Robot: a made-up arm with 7 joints. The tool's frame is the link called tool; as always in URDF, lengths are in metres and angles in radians. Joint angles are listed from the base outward.
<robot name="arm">
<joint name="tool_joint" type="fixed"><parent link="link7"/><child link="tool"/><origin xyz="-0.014 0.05 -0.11"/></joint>
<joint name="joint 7" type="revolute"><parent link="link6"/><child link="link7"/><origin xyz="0.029 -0.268 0.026"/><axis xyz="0 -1 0"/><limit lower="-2.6" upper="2.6"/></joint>
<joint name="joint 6" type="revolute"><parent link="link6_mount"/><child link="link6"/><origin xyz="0.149 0.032 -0.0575"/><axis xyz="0 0 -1"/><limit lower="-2.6" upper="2.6"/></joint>
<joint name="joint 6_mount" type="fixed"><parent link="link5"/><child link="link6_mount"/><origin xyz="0.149 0.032 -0.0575"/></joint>
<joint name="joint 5" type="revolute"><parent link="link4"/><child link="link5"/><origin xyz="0.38 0.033 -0.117"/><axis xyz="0 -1 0"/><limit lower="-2.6" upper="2.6"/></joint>
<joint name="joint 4" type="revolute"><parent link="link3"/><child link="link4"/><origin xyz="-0.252 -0.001 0.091"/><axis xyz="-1 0 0"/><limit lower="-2.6" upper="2.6"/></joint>
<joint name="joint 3" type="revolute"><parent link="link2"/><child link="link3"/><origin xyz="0.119 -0.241 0.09"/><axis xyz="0 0 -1"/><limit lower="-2.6" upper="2.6"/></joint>
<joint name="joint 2" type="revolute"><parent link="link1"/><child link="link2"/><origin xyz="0.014 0.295 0.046"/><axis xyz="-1 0 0"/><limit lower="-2.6" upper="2.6"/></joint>
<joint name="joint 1" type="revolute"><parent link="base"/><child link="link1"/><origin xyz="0 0 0.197"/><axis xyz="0 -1 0"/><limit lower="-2.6" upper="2.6"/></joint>
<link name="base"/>
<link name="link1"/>
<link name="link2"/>
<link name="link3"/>
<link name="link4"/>
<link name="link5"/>
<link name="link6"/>
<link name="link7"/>
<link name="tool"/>
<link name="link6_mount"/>
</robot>
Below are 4 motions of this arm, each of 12 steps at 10 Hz.
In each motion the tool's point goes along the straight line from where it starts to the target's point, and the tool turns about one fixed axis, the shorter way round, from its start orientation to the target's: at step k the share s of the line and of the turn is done. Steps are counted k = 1, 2, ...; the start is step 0. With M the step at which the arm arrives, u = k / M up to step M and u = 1 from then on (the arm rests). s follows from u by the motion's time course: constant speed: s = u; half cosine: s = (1 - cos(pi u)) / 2; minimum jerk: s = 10 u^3 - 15 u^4 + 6 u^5.
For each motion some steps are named. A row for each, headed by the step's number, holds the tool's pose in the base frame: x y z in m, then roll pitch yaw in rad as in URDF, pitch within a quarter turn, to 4 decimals.
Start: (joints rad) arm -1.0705 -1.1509 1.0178 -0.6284 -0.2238 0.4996 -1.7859
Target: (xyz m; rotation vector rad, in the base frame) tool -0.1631 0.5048 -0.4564 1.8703 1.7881 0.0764
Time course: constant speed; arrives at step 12
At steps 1, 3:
1: -0.1428 0.1688 -0.2587 -2.4574 0.1187 1.1446
3: -0.1465 0.2299 -0.2946 -2.6661 0.1289 1.2144

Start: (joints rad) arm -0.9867 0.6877 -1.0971 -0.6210 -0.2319 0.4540 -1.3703
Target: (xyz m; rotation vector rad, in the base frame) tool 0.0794 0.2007 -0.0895 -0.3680 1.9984 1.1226
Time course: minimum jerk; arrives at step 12
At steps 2, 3, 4, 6, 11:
2: 0.0902 0.2636 0.0594 2.7657 0.0690 -2.7361
3: 0.0894 0.2591 0.0489 2.7352 0.1334 -2.7538
4: 0.0882 0.2522 0.0325 2.6846 0.2330 -2.7859
6: 0.0850 0.2333 -0.0123 2.5176 0.4936 -2.9087
11: 0.0795 0.2010 -0.0887 2.0368 0.8581 2.9565

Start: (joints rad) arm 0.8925 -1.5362 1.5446 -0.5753 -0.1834 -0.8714 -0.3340
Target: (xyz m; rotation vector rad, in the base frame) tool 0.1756 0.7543 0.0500 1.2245 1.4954 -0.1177
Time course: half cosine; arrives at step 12
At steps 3, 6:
3: 0.6774 0.4876 -0.0144 1.9542 -0.1790 0.1361
6: 0.4695 0.5980 0.0123 1.8709 0.2768 0.5314

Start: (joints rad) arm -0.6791 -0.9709 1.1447 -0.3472 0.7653 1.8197 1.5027
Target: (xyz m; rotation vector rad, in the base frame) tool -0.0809 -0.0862 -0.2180 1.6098 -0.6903 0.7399
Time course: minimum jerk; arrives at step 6
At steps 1, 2, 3, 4, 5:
1: 0.0435 0.0167 -0.2158 -2.2530 -1.3351 -1.2627
2: 0.0210 -0.0019 -0.2162 -2.9676 -1.3529 -0.7338
3: -0.0164 -0.0328 -0.2169 2.4321 -1.2280 -0.1613
4: -0.0538 -0.0638 -0.2175 1.9940 -1.0369 -0.0437
5: -0.0763 -0.0824 -0.2179 1.8055 -0.9182 -0.0559

